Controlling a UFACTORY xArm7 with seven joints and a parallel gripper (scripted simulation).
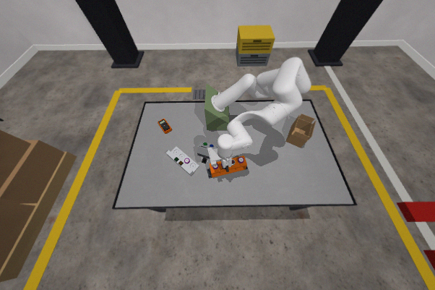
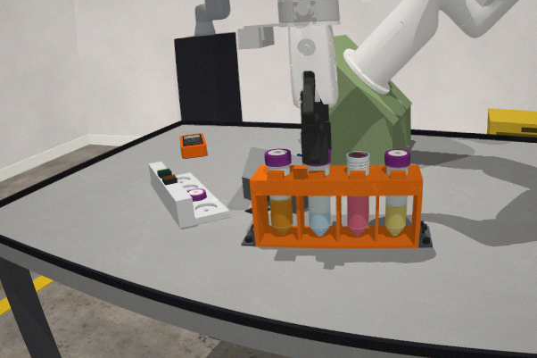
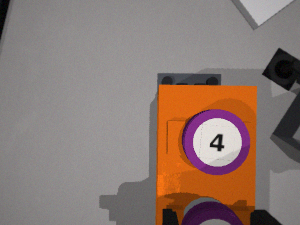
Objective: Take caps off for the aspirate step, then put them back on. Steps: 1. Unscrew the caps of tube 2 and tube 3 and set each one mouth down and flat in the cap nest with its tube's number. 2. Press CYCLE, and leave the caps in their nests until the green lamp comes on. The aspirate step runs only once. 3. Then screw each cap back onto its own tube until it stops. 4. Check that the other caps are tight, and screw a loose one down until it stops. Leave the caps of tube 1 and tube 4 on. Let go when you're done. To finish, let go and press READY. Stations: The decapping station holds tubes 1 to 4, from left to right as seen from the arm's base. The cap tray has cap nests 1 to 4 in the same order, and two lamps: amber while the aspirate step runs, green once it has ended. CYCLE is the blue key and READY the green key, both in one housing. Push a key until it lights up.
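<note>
The blue cycle key is 140 mm behind my hand, 80 mm to the right of it and 70 mm below it. The rest, counted from my hand: grey key housing: 140 mm behind, 100 mm to the right, 80 mm below; orange meter: 430 mm to the right, 340 mm behind, 120 mm below; green ready key: 160 mm behind, 120 mm to the right, 70 mm below.
</note>
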